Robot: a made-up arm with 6 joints. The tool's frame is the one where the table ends. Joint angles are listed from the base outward.
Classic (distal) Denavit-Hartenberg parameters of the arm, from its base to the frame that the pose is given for. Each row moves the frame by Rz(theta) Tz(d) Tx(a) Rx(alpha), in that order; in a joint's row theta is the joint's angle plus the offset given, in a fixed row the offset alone. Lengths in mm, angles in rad.
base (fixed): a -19.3; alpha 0; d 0; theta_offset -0.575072
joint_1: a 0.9; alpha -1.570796; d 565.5; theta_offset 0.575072
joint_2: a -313.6; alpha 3.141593; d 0; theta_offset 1.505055
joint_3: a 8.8; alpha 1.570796; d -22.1; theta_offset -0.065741
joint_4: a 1.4; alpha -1.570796; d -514.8; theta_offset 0
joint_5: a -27; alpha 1.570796; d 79.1; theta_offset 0
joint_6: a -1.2; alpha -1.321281; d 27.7; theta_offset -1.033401
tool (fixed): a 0; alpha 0; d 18.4; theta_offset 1.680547
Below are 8 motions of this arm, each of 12 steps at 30 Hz.
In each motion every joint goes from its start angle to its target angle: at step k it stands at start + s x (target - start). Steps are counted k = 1, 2, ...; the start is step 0. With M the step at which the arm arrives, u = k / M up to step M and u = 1 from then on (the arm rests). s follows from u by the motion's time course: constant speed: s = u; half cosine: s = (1 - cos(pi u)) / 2; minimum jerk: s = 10 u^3 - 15 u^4 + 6 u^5.
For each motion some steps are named. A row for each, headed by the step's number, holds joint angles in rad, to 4 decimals.
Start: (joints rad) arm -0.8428 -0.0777 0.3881 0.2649 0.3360 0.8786
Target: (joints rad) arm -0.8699 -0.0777 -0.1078 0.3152 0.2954 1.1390
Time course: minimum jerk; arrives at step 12
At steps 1, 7, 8, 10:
1: -0.8429 -0.0777 0.3856 0.2652 0.3358 0.8799
7: -0.8605 -0.0777 0.0641 0.2978 0.3095 1.0487
8: -0.8642 -0.0777 -0.0037 0.3046 0.3039 1.0843
10: -0.8689 -0.0777 -0.0902 0.3134 0.2968 1.1298

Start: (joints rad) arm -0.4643 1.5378 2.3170 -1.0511 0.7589 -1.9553
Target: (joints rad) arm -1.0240 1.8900 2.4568 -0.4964 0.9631 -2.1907
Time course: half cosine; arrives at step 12
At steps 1, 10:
1: -0.4738 1.5438 2.3194 -1.0416 0.7624 -1.9593
10: -0.9865 1.8664 2.4474 -0.5336 0.9494 -2.1749

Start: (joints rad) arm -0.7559 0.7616 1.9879 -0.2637 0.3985 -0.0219
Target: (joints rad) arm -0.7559 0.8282 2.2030 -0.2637 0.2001 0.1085
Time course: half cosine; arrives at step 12
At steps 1, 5, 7, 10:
1: -0.7559 0.7627 1.9916 -0.2637 0.3951 -0.0197
5: -0.7559 0.7863 2.0676 -0.2637 0.3250 0.0264
7: -0.7559 0.8035 2.1233 -0.2637 0.2736 0.0602
10: -0.7559 0.8237 2.1886 -0.2637 0.2134 0.0998

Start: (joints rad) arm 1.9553 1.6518 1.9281 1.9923 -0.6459 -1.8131
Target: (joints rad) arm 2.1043 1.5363 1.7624 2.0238 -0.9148 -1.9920
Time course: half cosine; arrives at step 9
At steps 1, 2, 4, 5, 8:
1: 1.9598 1.6483 1.9231 1.9932 -0.6540 -1.8185
2: 1.9727 1.6383 1.9087 1.9960 -0.6774 -1.8340
4: 2.0169 1.6041 1.8596 2.0053 -0.7570 -1.8870
5: 2.0427 1.5840 1.8309 2.0108 -0.8037 -1.9181
8: 2.0998 1.5398 1.7674 2.0229 -0.9067 -1.9866

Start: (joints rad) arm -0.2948 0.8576 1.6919 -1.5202 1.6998 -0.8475
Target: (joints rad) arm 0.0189 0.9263 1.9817 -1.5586 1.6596 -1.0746
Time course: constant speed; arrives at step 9
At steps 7, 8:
7: -0.0508 0.9110 1.9173 -1.5501 1.6685 -1.0241
8: -0.0160 0.9187 1.9495 -1.5543 1.6641 -1.0494

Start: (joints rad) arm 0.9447 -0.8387 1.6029 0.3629 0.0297 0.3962
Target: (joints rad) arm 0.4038 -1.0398 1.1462 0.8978 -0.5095 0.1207
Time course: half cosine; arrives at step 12
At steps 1, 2, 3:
1: 0.9355 -0.8421 1.5951 0.3720 0.0205 0.3915
2: 0.9085 -0.8522 1.5723 0.3987 -0.0064 0.3777
3: 0.8655 -0.8682 1.5360 0.4412 -0.0493 0.3559

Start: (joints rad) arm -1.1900 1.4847 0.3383 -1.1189 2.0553 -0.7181
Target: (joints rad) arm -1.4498 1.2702 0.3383 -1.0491 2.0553 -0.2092
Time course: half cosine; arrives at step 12
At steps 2, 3, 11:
2: -1.2074 1.4703 0.3383 -1.1142 2.0553 -0.6840
3: -1.2280 1.4533 0.3383 -1.1087 2.0553 -0.6436
11: -1.4454 1.2739 0.3383 -1.0503 2.0553 -0.2179

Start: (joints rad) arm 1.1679 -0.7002 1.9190 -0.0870 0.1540 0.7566
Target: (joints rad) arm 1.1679 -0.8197 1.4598 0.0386 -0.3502 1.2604
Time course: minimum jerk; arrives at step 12
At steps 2, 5, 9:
2: 1.1679 -0.7044 1.9027 -0.0825 0.1361 0.7745
5: 1.1679 -0.7416 1.7598 -0.0435 -0.0208 0.9312
9: 1.1679 -0.8073 1.5073 0.0256 -0.2980 1.2082

